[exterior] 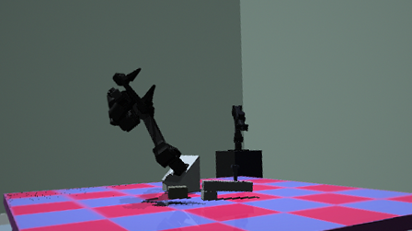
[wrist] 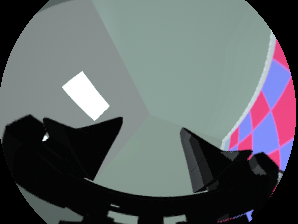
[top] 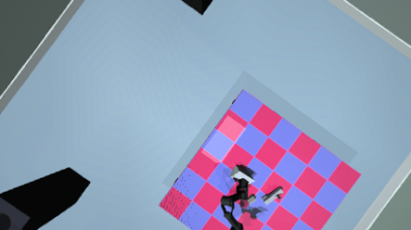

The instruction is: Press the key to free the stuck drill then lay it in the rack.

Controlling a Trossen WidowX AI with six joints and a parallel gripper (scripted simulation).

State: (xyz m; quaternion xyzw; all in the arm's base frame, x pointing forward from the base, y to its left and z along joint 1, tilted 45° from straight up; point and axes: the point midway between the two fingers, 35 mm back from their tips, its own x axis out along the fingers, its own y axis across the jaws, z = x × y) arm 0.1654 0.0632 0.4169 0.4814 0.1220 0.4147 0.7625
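The dark key pin is 11 cm ahead of my gripper tip, 30 cm to the left of it and 36 cm below it. The rest, counted from my gripper tip: grey rack (3 cm behind, 13 cm to the left, 42 cm below); then drill (9 cm ahead, 24 cm to the left, 40 cm below); then grey housing block (9 cm ahead, 26 cm to the left, 41 cm below).
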